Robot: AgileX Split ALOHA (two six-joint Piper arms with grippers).
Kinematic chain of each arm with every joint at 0, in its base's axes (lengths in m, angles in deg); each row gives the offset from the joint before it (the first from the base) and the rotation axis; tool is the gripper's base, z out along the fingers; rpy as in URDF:
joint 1: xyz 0 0 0.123 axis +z
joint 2: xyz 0 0 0 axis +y
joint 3: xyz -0.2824 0 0.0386 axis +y
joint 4: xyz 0.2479 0 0.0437 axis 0.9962 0 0.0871
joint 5: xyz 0 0 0 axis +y
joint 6: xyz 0.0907 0 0.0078 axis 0.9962 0 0.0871
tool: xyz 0 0 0 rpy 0 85 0
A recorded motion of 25 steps. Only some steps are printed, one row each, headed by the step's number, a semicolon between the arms.
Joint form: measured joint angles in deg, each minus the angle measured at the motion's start. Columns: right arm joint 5, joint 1, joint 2, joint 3, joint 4, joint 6; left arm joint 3, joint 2, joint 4, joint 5, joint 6, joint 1.
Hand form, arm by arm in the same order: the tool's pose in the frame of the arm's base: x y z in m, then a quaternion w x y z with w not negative. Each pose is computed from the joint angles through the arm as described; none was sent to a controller.
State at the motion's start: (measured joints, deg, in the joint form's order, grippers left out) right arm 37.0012 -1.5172 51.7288 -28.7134 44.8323 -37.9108; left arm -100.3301 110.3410 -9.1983 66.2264 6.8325 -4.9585
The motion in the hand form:
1: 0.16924 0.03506 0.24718 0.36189 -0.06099 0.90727 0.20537; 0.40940 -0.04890 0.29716 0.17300 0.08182 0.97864 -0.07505
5: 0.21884 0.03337 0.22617 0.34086 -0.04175 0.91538 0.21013; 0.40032 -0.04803 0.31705 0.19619 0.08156 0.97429 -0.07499
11: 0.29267 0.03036 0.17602 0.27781 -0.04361 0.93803 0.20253; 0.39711 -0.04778 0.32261 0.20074 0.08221 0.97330 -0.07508
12: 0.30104 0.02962 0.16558 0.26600 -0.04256 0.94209 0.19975; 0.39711 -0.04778 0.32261 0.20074 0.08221 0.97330 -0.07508
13: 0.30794 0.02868 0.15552 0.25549 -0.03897 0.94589 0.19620; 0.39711 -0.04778 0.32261 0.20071 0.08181 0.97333 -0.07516
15: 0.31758 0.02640 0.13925 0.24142 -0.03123 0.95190 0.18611; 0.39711 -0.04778 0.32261 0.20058 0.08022 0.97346 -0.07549
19: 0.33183 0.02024 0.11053 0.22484 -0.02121 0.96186 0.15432; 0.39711 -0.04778 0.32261 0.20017 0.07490 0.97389 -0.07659
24: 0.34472 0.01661 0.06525 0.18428 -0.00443 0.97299 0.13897; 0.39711 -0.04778 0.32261 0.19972 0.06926 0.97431 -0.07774
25: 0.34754 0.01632 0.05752 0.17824 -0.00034 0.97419 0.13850; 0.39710 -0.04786 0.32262 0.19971 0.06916 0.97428 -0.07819
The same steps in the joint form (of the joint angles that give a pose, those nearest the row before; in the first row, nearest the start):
1: -1.52 0.00 3.37 -0.25 3.47 -3.34; -0.04 -1.09 0.00 0.05 0.00 0.00
5: -6.75 0.00 18.14 -4.38 13.56 -13.67; -0.04 -3.89 0.06 0.12 -0.22 0.00
11: -9.16 0.00 40.79 -14.96 18.52 -21.99; -0.05 -4.70 0.06 0.41 -0.22 0.00
12: -9.57 0.00 43.88 -16.30 18.52 -22.39; -0.05 -4.70 0.06 0.41 -0.22 0.00
13: -10.18 0.00 46.60 -17.39 18.52 -22.52; -0.05 -4.71 0.06 0.41 -0.27 0.00
15: -11.75 0.00 50.64 -18.91 18.46 -22.56; -0.05 -4.70 0.06 0.41 -0.46 0.00
19: -16.06 0.00 57.13 -21.23 17.88 -22.89; -0.05 -4.70 0.06 0.41 -1.08 0.00
24: -18.62 0.00 66.68 -24.61 18.38 -23.01; -0.05 -4.70 0.06 0.41 -1.75 0.00
25: -18.84 0.00 68.41 -25.48 18.70 -23.01; -0.04 -4.71 0.01 0.41 -1.75 0.00

